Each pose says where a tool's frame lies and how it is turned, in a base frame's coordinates. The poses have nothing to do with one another.
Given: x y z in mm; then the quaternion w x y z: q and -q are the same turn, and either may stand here.
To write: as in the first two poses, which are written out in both.
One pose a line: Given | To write
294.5 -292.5 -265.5 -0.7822 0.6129 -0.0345 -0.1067 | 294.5 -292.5 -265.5 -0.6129 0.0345 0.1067 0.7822
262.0 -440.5 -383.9 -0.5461 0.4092 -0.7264 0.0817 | 262.0 -440.5 -383.9 -0.4092 0.7264 -0.0817 0.5461
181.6 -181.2 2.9 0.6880 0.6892 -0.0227 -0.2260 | 181.6 -181.2 2.9 0.6892 -0.0227 -0.2260 0.6880
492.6 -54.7 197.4 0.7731 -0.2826 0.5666 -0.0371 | 492.6 -54.7 197.4 -0.2826 0.5666 -0.0371 0.7731
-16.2 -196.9 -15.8 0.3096 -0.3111 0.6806 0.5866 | -16.2 -196.9 -15.8 -0.3111 0.6806 0.5866 0.3096
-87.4 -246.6 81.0 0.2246 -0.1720 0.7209 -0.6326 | -87.4 -246.6 81.0 -0.1720 0.7209 -0.6326 0.2246
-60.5 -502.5 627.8 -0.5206 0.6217 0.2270 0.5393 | -60.5 -502.5 627.8 -0.6217 -0.2270 -0.5393 0.5206
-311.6 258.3 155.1 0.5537 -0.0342 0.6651 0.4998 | -311.6 258.3 155.1 -0.0342 0.6651 0.4998 0.5537
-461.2 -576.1 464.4 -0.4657 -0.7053 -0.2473 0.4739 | -461.2 -576.1 464.4 0.7053 0.2473 -0.4739 0.4657
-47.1 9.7 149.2 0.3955 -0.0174 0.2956 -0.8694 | -47.1 9.7 149.2 -0.0174 0.2956 -0.8694 0.3955
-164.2 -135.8 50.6 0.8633 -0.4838 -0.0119 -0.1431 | -164.2 -135.8 50.6 -0.4838 -0.0119 -0.1431 0.8633
